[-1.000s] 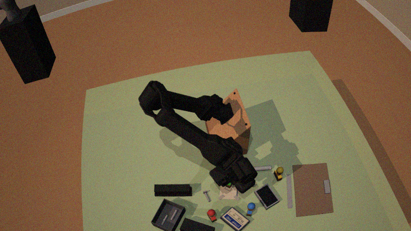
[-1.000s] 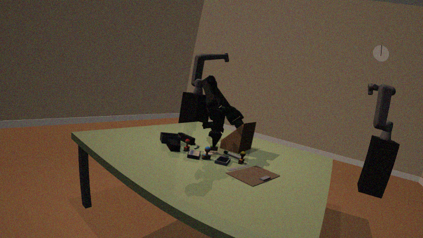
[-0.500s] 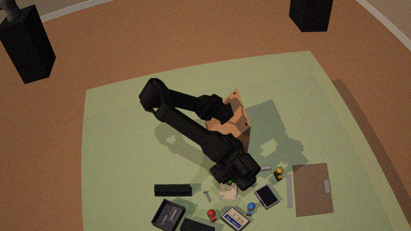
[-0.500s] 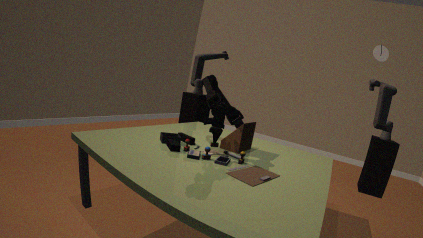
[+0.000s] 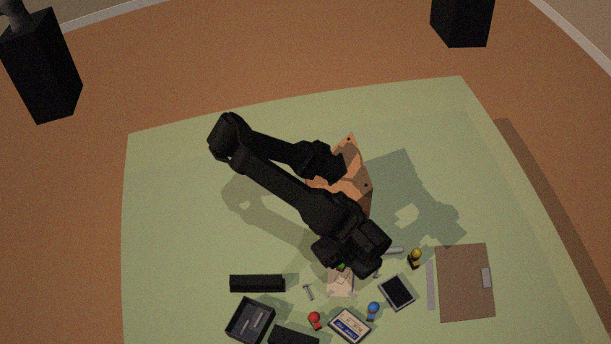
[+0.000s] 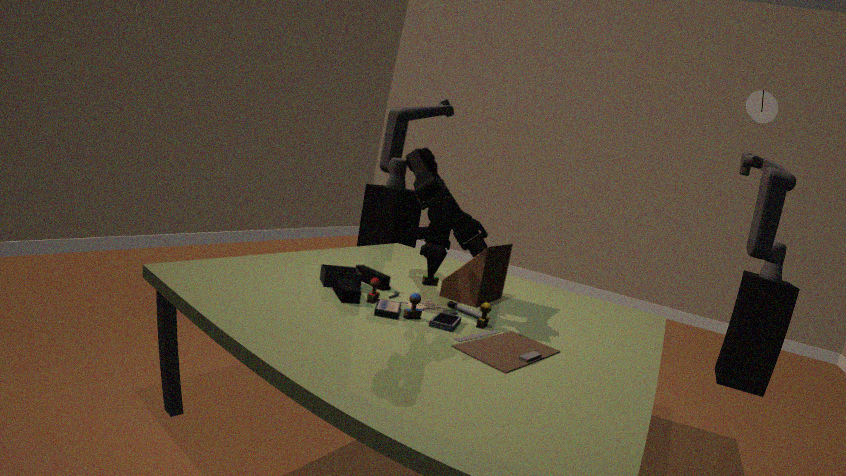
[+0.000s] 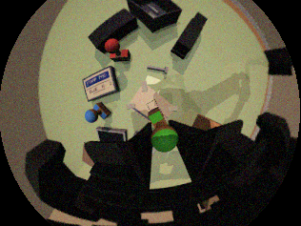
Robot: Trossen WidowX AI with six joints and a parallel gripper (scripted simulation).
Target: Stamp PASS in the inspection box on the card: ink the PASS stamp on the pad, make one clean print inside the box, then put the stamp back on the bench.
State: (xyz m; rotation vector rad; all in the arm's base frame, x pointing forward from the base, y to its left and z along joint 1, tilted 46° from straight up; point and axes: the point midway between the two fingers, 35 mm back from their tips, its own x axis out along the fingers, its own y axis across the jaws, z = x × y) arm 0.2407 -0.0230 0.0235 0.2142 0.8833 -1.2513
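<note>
Now: gripper tip 8 cm above the pale card and 1 cm short of it. Round my gripper tip: blue stamp (13 cm ahead, 6 cm below, 5 cm to the left); marker (9 cm to the left, 7 cm below, 5 cm behind); green-knobbed stamp (right at my gripper tip).
</note>
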